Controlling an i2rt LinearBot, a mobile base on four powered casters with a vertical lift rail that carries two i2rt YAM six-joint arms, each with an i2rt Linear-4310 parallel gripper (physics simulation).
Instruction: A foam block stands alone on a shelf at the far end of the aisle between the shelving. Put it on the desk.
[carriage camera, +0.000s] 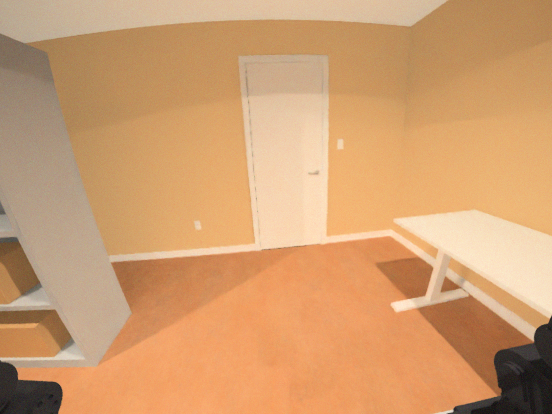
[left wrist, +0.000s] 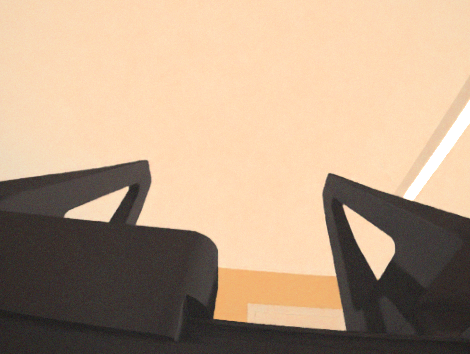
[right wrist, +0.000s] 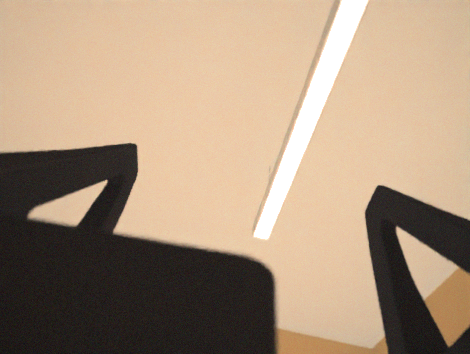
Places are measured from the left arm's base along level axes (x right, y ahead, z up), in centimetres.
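Pixels of known places: left gripper, fingertip midpoint: (left wrist: 236, 177); right gripper, fingertip midpoint: (right wrist: 254, 178).
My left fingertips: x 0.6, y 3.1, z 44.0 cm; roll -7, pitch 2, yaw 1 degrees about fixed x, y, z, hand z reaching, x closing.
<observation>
Behind a point stands the place of what it marks.
The white desk (carriage camera: 480, 240) @[y 76.3, x 151.7, z -15.8 cm] stands at the right of the carriage view against the wall, and its right part is cut off by the picture edge. A grey shelving unit (carriage camera: 75, 210) @[y 101.3, x -89.8, z 9.8 cm] stands at the left edge of the carriage view, seen mostly from its side panel. The foam block does not show in any view. My left gripper (left wrist: 236, 177) @[y 3.1, x 0.6, z 44.0 cm] is open and empty, pointing up at the ceiling and the top of a wall. My right gripper (right wrist: 254, 178) @[y 2.1, x 68.8, z 44.2 cm] is open and empty, also pointing up towards the ceiling.
Cardboard-coloured boxes (carriage camera: 30, 335) @[y 67.8, x -122.2, z -59.8 cm] (carriage camera: 15, 270) @[y 78.9, x -123.4, z -18.9 cm] sit on the unit's lower shelves. A white door (carriage camera: 287, 150) @[y 210.9, x 54.5, z 30.2 cm] is in the far wall. The desk's foot (carriage camera: 412, 303) reaches out over the orange floor (carriage camera: 260, 325) @[y 98.6, x 20.1, z -87.8 cm]. A ceiling light (left wrist: 440, 155) @[y 48.6, x 85.7, z 119.9 cm] (right wrist: 310, 115) @[y 32.2, x 86.6, z 119.9 cm] shows in both wrist views.
</observation>
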